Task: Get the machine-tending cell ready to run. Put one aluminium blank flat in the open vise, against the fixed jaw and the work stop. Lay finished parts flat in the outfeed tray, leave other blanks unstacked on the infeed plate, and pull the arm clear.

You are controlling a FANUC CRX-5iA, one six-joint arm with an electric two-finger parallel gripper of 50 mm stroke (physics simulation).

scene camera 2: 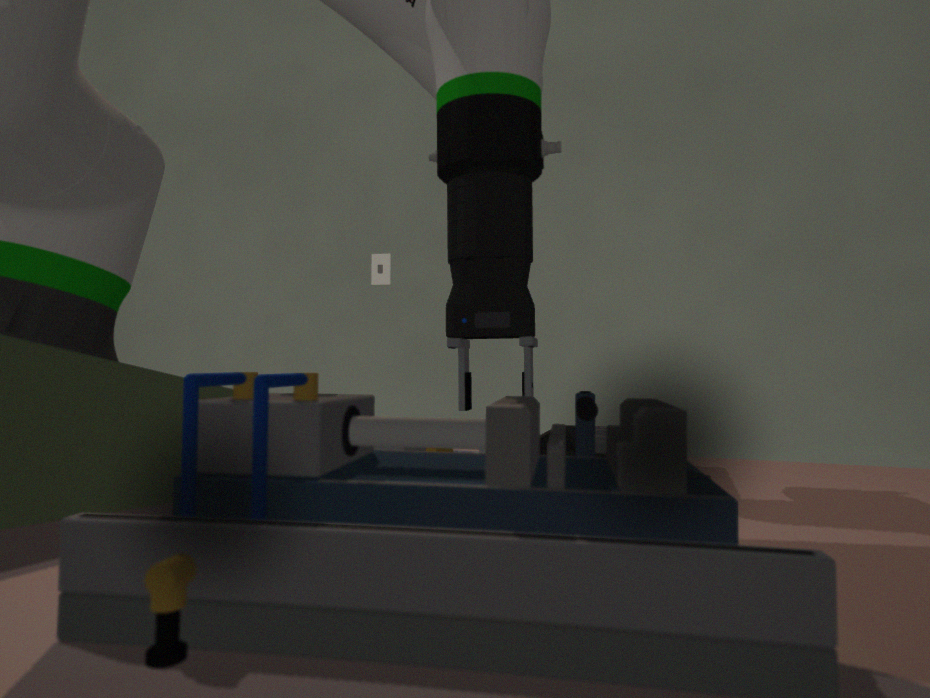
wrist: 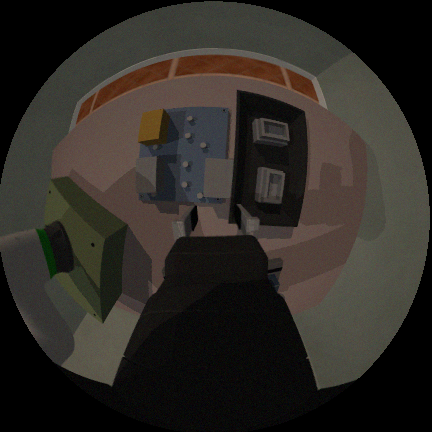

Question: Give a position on a vise cylinder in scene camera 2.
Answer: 304, 436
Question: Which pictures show the gripper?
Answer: Scene camera 2 and the wrist view: all of them.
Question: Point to a yellow block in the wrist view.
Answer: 153, 127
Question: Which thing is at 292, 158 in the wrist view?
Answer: A black outfeed tray.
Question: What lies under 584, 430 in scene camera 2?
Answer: A work stop.
